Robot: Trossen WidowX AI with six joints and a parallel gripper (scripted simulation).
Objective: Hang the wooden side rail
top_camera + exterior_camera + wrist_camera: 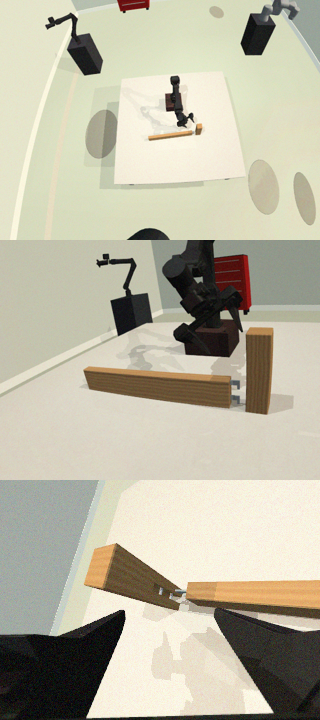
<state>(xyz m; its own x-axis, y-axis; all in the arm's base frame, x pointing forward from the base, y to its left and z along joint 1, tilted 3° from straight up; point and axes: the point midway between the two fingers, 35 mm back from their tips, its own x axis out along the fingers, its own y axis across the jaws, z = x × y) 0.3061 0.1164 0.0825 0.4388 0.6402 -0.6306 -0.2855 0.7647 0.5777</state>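
Right now my gripper tip is 8 cm to the right of the headboard post, 5 cm above it and 3 cm short of it.
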